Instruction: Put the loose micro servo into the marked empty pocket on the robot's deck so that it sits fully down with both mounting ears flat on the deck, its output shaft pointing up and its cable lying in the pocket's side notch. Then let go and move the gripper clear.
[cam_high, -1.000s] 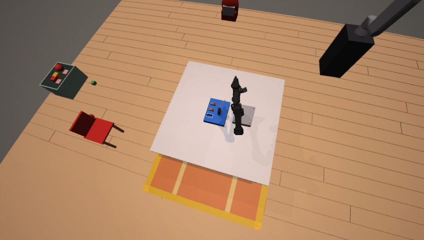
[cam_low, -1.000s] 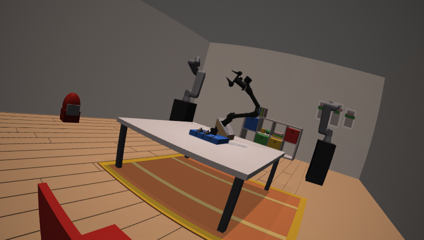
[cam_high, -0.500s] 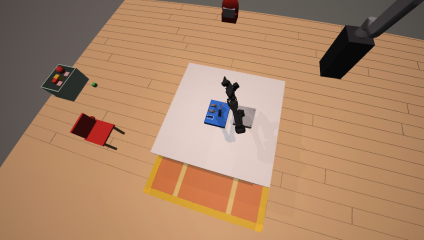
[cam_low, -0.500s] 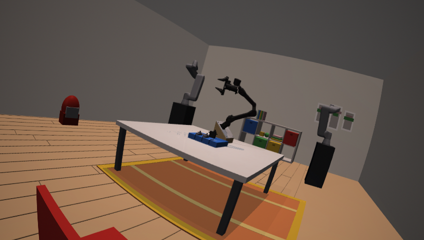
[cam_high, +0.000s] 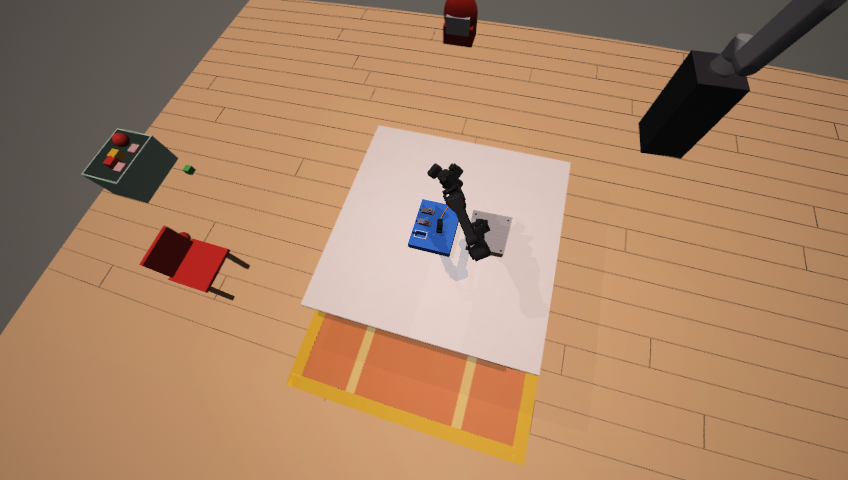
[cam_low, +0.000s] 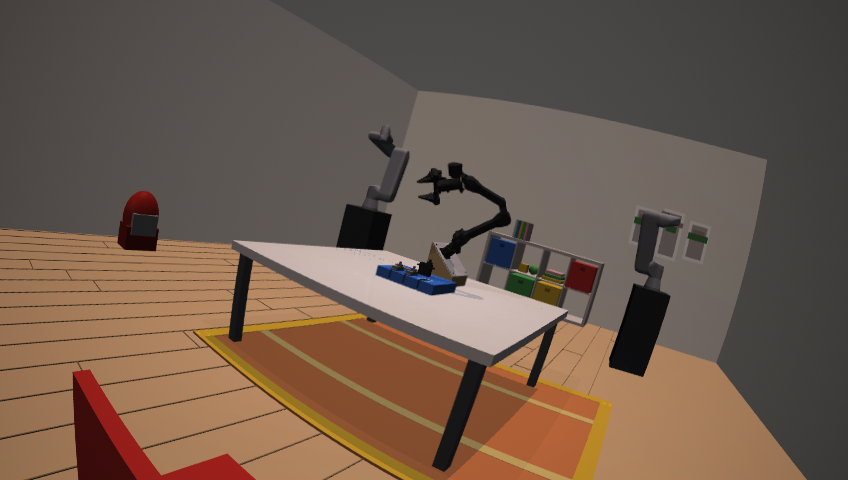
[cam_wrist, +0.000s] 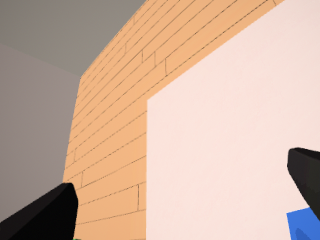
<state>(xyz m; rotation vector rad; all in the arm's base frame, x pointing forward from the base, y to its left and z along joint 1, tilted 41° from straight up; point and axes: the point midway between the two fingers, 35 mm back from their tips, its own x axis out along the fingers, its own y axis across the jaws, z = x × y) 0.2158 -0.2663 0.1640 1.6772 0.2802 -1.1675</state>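
The blue deck lies 40 cm below my gripper tip, 12 cm to the left of it and 3 cm behind it.
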